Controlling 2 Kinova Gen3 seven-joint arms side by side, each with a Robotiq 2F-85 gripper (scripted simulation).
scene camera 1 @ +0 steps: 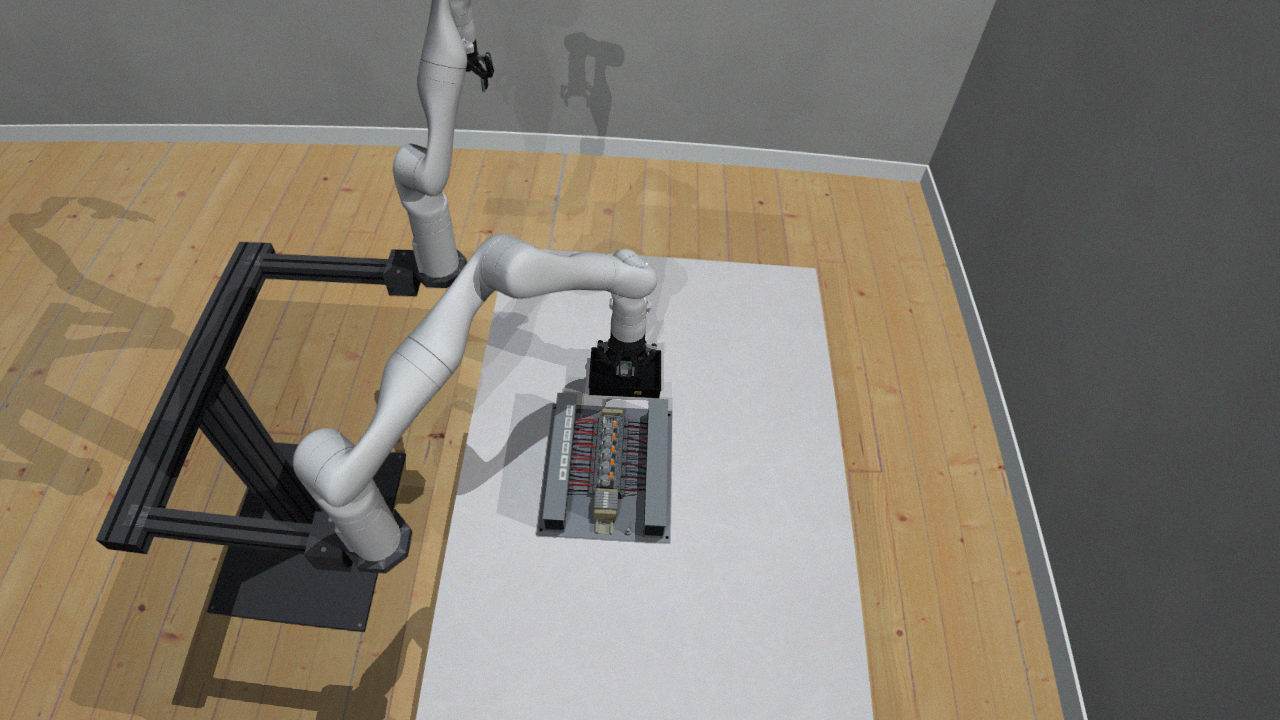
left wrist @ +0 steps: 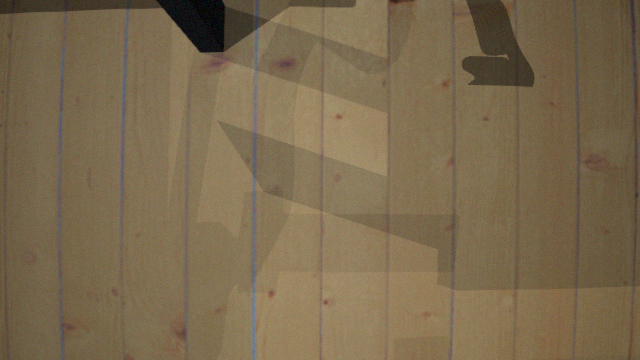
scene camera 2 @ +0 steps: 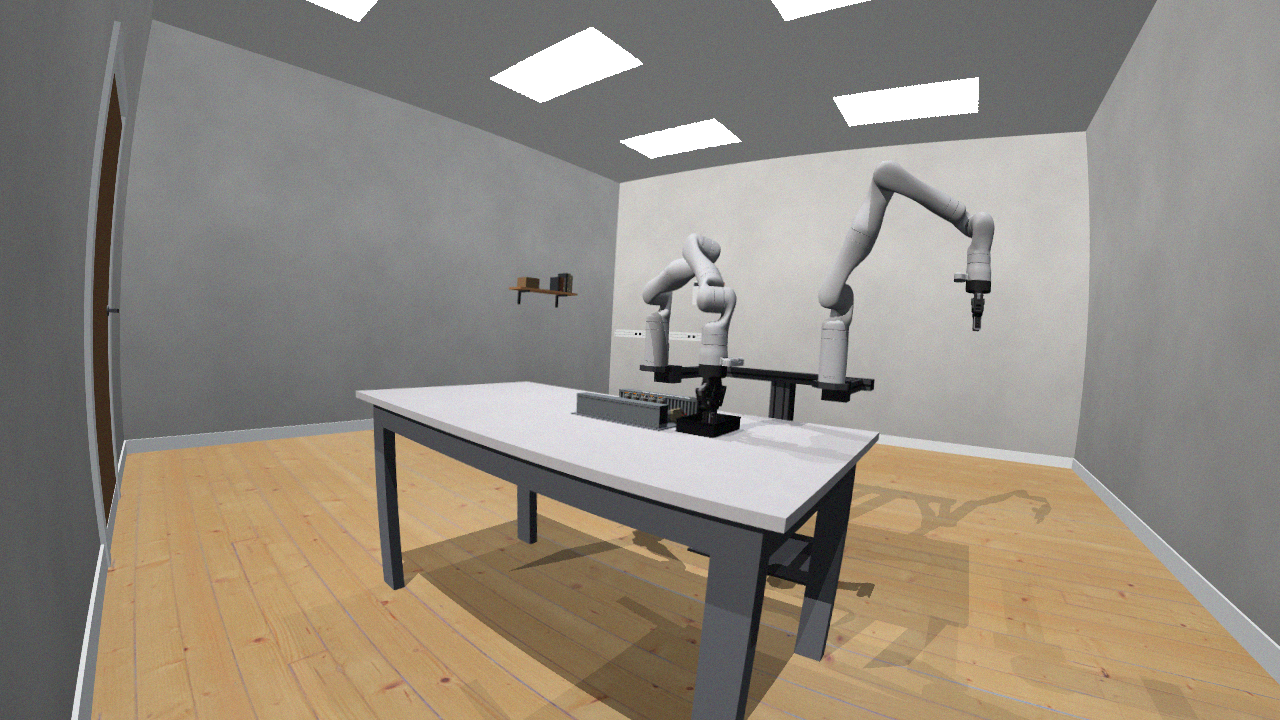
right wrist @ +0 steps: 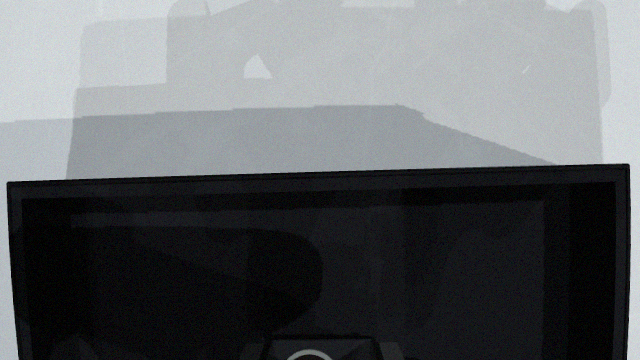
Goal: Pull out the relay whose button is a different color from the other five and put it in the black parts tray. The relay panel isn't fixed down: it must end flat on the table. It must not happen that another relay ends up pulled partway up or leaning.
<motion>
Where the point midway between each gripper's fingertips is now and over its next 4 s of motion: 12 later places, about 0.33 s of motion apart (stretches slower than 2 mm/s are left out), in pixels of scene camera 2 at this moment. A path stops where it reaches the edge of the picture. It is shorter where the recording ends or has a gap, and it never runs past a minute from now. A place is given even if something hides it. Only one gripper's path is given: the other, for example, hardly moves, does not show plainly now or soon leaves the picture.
My right gripper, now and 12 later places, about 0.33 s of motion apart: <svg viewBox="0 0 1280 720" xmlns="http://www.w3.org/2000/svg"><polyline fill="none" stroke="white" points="709,423 709,422 709,421 709,421 709,420 709,419 709,418 709,416 709,414 709,413 710,412 710,410 710,410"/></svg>
</motion>
